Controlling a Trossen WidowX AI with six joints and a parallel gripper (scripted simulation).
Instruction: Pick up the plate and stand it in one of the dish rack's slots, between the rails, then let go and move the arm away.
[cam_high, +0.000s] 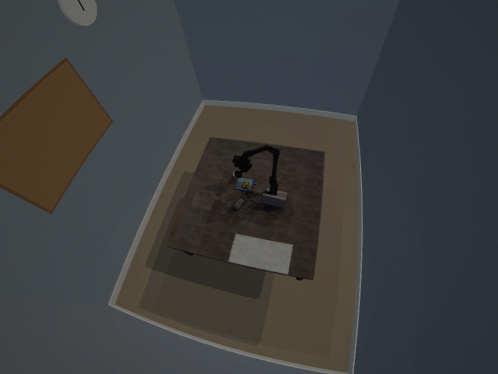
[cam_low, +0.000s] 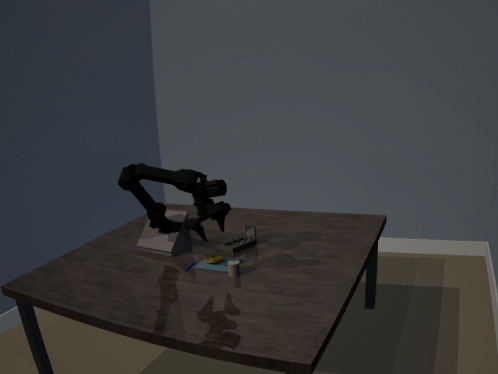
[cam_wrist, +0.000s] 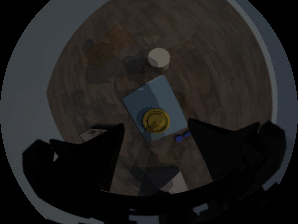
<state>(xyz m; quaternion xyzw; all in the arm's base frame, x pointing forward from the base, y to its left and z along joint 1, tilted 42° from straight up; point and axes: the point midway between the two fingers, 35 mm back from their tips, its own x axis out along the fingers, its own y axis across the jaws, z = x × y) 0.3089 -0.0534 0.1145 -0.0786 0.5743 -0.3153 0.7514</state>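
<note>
My gripper tip is now 3 cm past the yellow plate, 3 cm to the right of it and 11 cm above it. From my gripper tip the other things lie so: white cup: 10 cm ahead, 4 cm to the right, 10 cm below; blue spoon: 11 cm behind, 3 cm to the right, 12 cm below; blue cloth: 1 cm behind, 2 cm to the left, 12 cm below.
</note>
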